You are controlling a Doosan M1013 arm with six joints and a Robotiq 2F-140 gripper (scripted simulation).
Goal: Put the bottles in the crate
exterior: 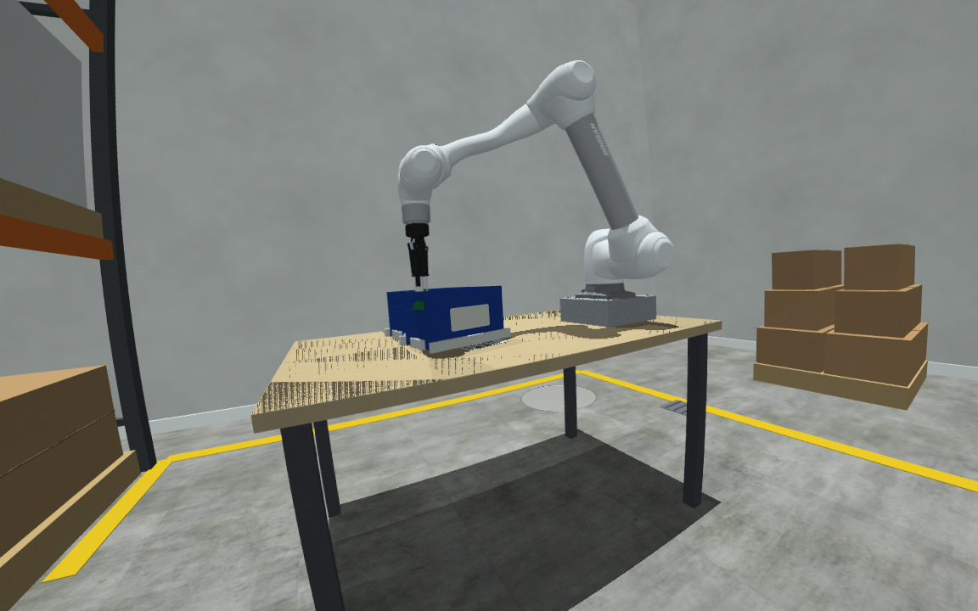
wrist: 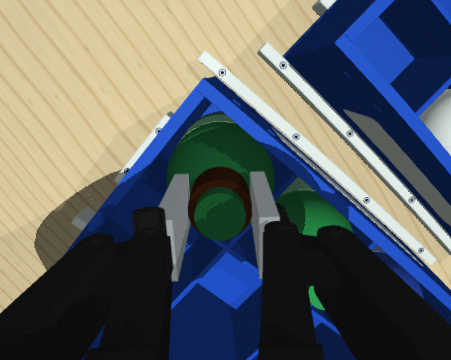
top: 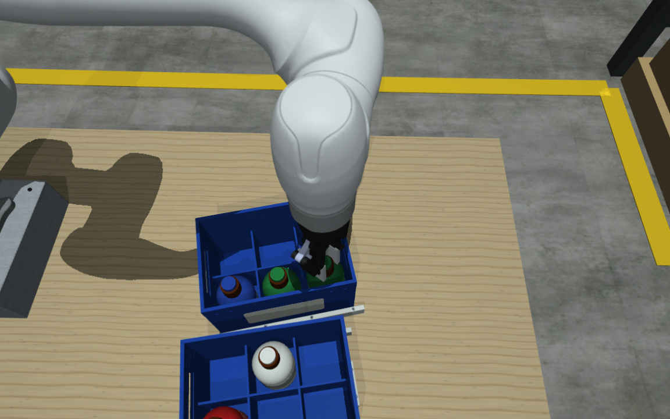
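My hand is 9 cm past the white bottle, 16 cm to the left of it and 10 cm above it. Also, from my hand: pick list (15 cm behind, 15 cm to the left, 19 cm below); then blue bottle (17 cm behind, 4 cm to the right, 10 cm below); then red bottle (16 cm behind, 27 cm to the right, 10 cm below).
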